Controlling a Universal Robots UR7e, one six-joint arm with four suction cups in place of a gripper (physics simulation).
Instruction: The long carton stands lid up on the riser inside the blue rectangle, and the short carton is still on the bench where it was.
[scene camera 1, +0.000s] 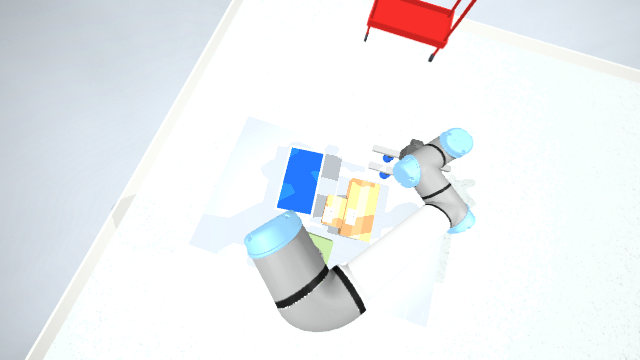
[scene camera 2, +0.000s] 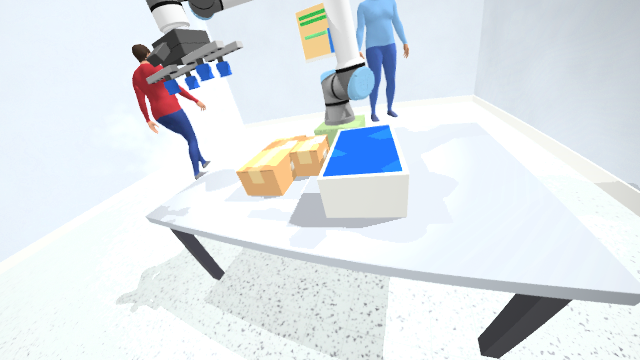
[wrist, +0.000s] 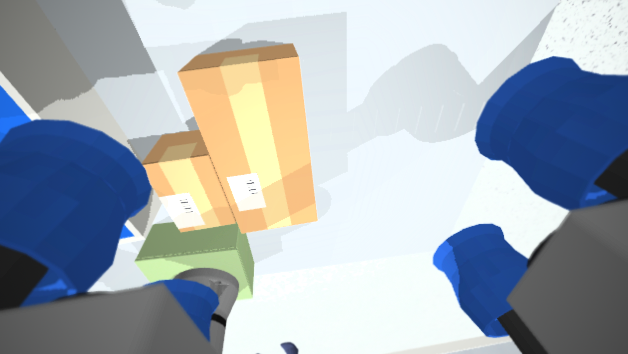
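Seen in the pictures: hand, tool point: (scene camera 2: 200, 84) (wrist: 325, 223); arm's base, link origin: (scene camera 2: 339, 120).
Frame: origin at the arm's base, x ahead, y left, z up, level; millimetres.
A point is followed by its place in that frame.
Note:
The long carton (scene camera 1: 362, 207) {x 326, y -204, z 0 mm} (scene camera 2: 266, 176) {x 471, y -154, z -25 mm} (wrist: 257, 125) {x 386, y -202, z 0 mm} lies on the bench (scene camera 2: 500, 225) {x 571, y 451, z -103 mm}, its taped, labelled top facing up. The short carton (scene camera 1: 333, 211) {x 264, y -61, z 0 mm} (scene camera 2: 308, 156) {x 346, y -49, z -22 mm} (wrist: 187, 182) {x 302, y -69, z 0 mm} stands close beside it, between it and the riser. The white riser (scene camera 2: 365, 197) {x 556, y 168, z -39 mm} carries the blue rectangle (scene camera 1: 301, 180) {x 374, y 146, z 17 mm} (scene camera 2: 367, 150) {x 419, y 166, z 17 mm} on its top, with no carton on it. My gripper (scene camera 1: 411, 150) (scene camera 2: 198, 77) {x 471, y -256, z 284 mm} (wrist: 325, 227) {x 471, y -256, z 284 mm} hangs high above the bench, off to the long carton's side away from the riser. Its blue cups are open and hold nothing. The arm partly hides it in scene camera 1.
The arm's green base block (scene camera 1: 321, 245) {x 84, y -44, z 1 mm} (scene camera 2: 325, 130) {x 120, y -43, z -3 mm} (wrist: 200, 262) {x 93, y -19, z 1 mm} stands at the bench by the cartons' labelled ends. A red cart (scene camera 1: 407, 35) stands beyond the bench. A person in red (scene camera 2: 162, 95) is behind the gripper in scene camera 2, and a person in blue (scene camera 2: 382, 35) stands farther back.

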